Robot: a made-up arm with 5 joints. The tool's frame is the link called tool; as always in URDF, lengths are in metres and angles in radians. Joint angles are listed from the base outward. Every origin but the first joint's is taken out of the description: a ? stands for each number. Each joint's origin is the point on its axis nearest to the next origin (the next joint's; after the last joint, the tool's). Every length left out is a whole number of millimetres.
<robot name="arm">
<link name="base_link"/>
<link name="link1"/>
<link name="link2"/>
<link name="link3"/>
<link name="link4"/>
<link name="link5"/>
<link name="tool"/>
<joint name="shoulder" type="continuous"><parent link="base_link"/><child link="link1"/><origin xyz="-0.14 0.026 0.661" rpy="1.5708 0 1.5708"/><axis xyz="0 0 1"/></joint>
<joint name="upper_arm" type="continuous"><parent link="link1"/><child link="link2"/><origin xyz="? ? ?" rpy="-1.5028 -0.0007 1.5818"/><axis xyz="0 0 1"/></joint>
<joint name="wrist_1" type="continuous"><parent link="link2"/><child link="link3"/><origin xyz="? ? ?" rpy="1.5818 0 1.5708"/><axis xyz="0 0 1"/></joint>
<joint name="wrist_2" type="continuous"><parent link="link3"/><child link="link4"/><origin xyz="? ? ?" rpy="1.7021 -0.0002 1.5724"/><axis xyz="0 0 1"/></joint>
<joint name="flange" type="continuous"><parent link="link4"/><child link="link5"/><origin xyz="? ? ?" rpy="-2.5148 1.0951 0.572"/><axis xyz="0 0 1"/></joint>
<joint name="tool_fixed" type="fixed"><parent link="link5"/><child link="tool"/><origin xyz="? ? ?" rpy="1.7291 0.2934 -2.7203"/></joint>
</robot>
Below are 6 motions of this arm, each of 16 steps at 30 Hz.
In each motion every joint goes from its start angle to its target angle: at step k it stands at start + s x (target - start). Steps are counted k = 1, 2, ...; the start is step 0. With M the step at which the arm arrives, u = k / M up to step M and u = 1 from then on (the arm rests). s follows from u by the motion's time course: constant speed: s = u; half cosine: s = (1 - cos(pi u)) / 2; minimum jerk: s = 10 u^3 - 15 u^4 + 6 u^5.
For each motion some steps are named. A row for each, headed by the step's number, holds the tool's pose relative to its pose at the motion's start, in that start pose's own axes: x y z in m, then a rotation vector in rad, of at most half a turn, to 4 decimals.
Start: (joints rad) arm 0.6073 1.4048 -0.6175 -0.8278 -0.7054
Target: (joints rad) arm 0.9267 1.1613 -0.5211 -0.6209 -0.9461
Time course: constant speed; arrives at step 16
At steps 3, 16:
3: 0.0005 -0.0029 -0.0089 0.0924 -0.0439 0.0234
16: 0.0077 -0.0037 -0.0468 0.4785 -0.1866 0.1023

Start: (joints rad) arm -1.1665 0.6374 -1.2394 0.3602 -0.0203
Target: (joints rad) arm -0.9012 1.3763 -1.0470 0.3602 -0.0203
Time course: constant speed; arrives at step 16
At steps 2, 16:
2: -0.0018 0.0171 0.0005 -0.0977 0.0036 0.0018
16: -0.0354 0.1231 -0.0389 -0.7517 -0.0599 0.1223

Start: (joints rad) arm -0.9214 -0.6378 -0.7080 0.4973 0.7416
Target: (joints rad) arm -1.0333 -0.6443 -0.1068 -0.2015 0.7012
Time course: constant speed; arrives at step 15
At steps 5, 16:
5: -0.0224 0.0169 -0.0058 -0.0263 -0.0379 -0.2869
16: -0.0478 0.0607 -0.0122 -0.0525 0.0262 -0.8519

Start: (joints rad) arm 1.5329 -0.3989 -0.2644 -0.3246 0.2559
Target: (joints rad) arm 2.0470 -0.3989 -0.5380 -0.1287 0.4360
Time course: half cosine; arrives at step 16
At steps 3, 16:
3: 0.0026 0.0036 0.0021 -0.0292 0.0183 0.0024
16: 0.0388 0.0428 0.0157 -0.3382 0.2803 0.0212

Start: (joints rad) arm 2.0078 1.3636 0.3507 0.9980 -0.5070
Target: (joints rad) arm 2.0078 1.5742 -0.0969 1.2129 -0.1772
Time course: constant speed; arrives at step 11
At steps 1, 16:
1: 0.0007 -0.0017 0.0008 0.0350 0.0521 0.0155
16: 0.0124 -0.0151 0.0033 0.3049 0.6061 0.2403

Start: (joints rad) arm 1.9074 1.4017 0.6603 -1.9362 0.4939
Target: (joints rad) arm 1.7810 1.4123 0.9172 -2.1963 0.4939
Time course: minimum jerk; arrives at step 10
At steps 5, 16:
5: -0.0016 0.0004 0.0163 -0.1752 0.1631 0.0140
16: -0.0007 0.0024 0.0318 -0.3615 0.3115 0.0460

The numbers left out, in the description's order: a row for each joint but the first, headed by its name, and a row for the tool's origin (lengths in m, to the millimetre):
upper_arm: 0.084 0.061 0
wrist_1: -0.146 -0.002 0
wrist_2: 0.013 0.042 0
flange: 0.037 -0.023 0
tool: 0.042 0.015 0

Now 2 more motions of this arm.
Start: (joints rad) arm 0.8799 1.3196 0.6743 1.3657 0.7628
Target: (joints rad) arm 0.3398 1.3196 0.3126 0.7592 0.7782
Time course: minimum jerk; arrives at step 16
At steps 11, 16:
11: 0.0172 0.0414 0.0108 -0.1801 -0.0181 -0.4277
16: 0.0225 0.0500 0.0147 -0.2149 -0.0153 -0.5205

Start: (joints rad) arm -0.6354 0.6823 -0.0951 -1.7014 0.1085
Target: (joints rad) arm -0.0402 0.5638 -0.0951 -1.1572 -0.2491
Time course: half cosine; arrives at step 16
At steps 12, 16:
12: -0.0021 0.0142 -0.0013 0.1499 -0.6256 0.2008
16: -0.0010 0.0181 -0.0007 0.1725 -0.7196 0.2504

